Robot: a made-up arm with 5 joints.
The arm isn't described. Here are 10 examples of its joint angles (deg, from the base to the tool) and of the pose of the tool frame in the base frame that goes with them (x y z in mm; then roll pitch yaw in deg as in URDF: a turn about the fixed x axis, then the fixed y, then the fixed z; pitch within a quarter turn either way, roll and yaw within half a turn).
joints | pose
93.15 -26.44 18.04 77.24 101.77 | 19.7 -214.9 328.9 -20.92 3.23 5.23
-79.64 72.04 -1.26 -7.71 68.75 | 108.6 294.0 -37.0 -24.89 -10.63 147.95
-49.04 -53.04 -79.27 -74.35 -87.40 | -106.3 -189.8 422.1 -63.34 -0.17 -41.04
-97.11 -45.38 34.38 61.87 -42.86 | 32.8 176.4 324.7 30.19 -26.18 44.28
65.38 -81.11 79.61 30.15 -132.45 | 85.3 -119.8 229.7 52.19 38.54 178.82
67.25 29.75 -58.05 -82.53 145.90 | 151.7 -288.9 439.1 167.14 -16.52 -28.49
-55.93 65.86 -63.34 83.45 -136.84 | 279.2 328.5 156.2 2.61 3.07 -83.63
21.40 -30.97 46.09 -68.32 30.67 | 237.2 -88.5 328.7 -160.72 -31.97 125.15
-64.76 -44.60 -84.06 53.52 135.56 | -13.5 -147.2 511.9 -168.98 10.03 112.96
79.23 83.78 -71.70 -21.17 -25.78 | 115.1 -440.6 127.3 108.50 -60.14 174.59
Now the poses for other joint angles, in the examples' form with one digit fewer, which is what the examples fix.
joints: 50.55 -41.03 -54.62 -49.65 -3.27
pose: -29 69 544 -171.3 54.8 140.0
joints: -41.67 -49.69 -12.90 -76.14 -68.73
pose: 46 -13 518 -132.8 13.8 -60.8
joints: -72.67 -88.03 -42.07 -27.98 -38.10
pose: -33 -283 383 -121.6 44.5 -40.7
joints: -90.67 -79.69 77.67 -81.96 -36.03
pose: 54 91 306 176.2 -4.7 -50.4
